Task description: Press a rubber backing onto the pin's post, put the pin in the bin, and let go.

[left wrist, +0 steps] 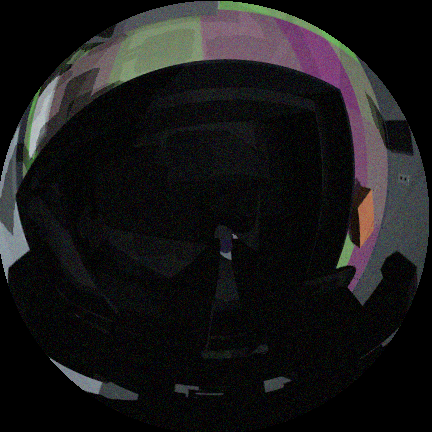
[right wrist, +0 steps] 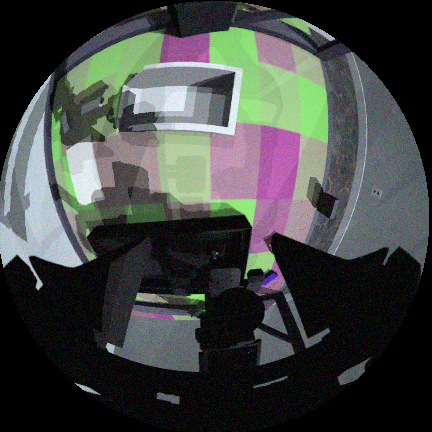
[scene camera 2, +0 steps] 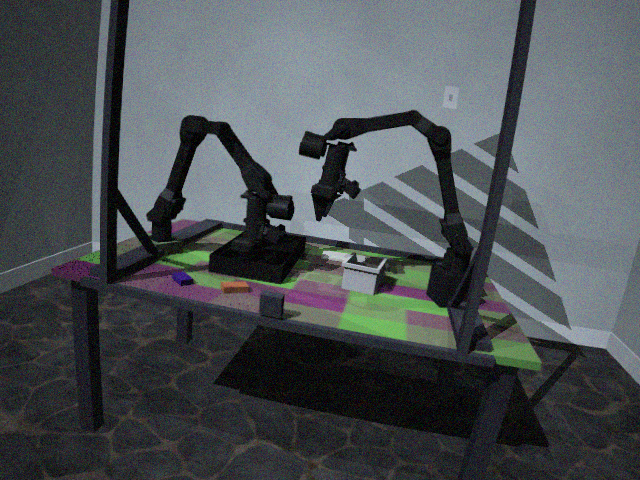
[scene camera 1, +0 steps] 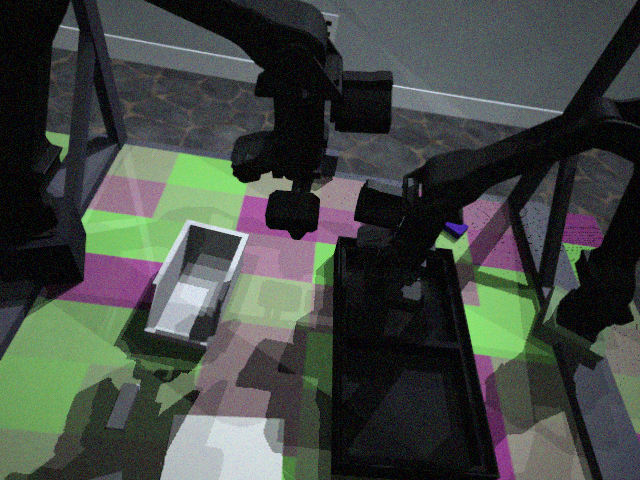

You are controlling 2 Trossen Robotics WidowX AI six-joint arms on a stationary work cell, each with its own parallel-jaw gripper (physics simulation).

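Frame: origin at the left arm's base, x ahead, y left, z up, level; metres.
Where they show: left gripper, between the fingertips: [left wrist: 224, 243] [right wrist: 213, 254]; right gripper, between the fingertips: [right wrist: 211, 241] [scene camera 2: 321, 218]; left arm's base, origin of its link: [scene camera 2: 161, 238] [scene camera 1: 578, 319]; right arm's base, origin of its link: [scene camera 2: 455, 270] [scene camera 1: 31, 222].
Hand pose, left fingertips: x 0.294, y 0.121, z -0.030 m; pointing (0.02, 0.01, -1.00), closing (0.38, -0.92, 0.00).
Each offset is from my left fingertips to the top centre of the thing. "spot": to the spot under its first point.
My left gripper [scene camera 1: 410, 304] [scene camera 2: 255, 239] [left wrist: 224, 243] is low over the upper compartment of the black tray {0.062 m back, 0.099 m left, 0.042 m up} [scene camera 1: 462, 310] [scene camera 2: 242, 266] [right wrist: 170, 223]. It is shut on the pin {0.001 m ahead, 0.002 m left, 0.010 m up} [left wrist: 226, 245] [right wrist: 215, 255], a small grey, purplish and white piece at the fingertips, which looks tilted. The rubber backing cannot be made out in the dark. My right gripper [scene camera 1: 296, 235] [scene camera 2: 319, 217] [right wrist: 211, 241] is open and empty, high between the tray and the bin. The open light grey bin {spot: 0.289 m ahead, 0.231 m left, 0.057 m up} [scene camera 1: 168, 271] [scene camera 2: 360, 279] [right wrist: 238, 102] stands upright on the table.
A blue block {0.033 m back, 0.221 m right, 0.006 m up} [scene camera 1: 456, 228] [scene camera 2: 181, 279] [right wrist: 270, 278] and an orange block {0.087 m ahead, 0.146 m right, 0.007 m up} [scene camera 2: 235, 287] [left wrist: 366, 217] lie beside the tray. A white sheet {0.063 m ahead, 0.374 m left, 0.003 m down} [scene camera 1: 242, 444] [right wrist: 85, 172] and a grey bar {0.214 m ahead, 0.400 m left, 0.003 m up} [scene camera 1: 123, 405] lie near the bin. A dark box {0.256 m ahead, 0.188 m right, 0.049 m up} [scene camera 2: 271, 304] is at the table edge.
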